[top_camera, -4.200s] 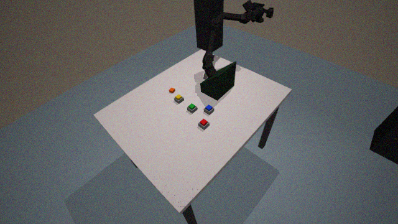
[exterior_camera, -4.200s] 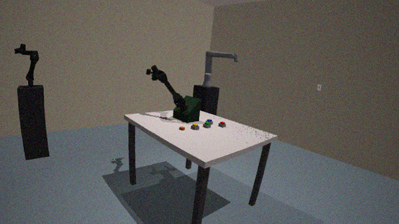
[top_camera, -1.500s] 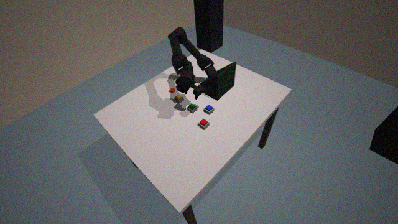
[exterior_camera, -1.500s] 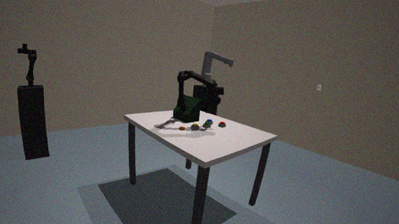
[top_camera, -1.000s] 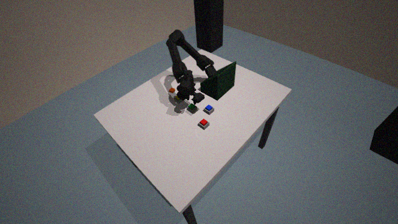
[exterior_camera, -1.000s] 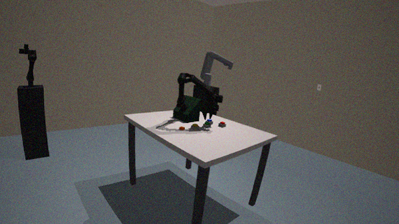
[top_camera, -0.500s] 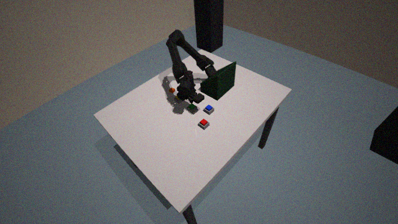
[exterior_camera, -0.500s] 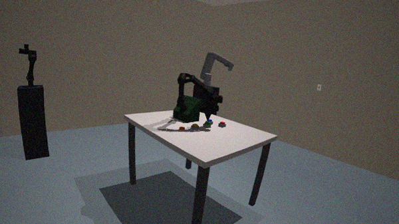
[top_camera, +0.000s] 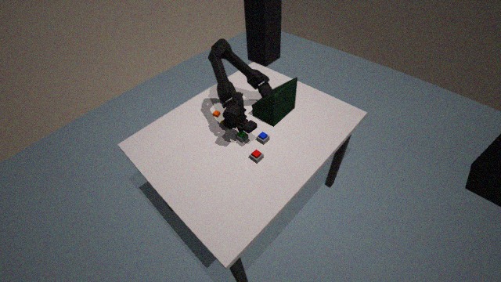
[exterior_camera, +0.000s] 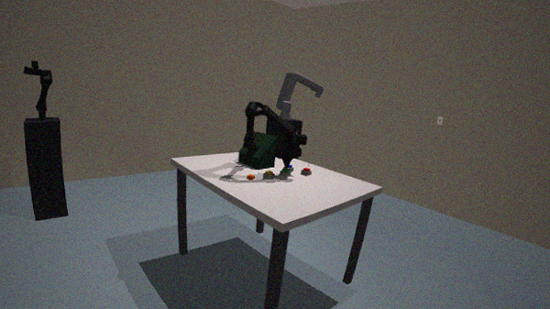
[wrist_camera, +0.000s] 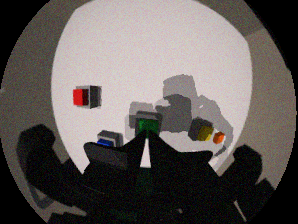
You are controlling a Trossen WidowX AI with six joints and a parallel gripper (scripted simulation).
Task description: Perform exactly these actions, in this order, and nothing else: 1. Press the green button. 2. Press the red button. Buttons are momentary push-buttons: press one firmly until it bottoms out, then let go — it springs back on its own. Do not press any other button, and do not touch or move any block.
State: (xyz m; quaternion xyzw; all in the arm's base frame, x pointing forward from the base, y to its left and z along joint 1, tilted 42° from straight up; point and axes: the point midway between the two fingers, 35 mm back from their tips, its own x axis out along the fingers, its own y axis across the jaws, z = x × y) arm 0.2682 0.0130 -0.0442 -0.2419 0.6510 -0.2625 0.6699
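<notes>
My gripper tip is 5 cm short of the red button, 14 cm to the right of it and 2 cm above it. Round my gripper tip: green button (2 cm below); blue button (6 cm behind, 9 cm to the left, 2 cm below); yellow button (1 cm behind, 13 cm to the right, 2 cm below).
</notes>
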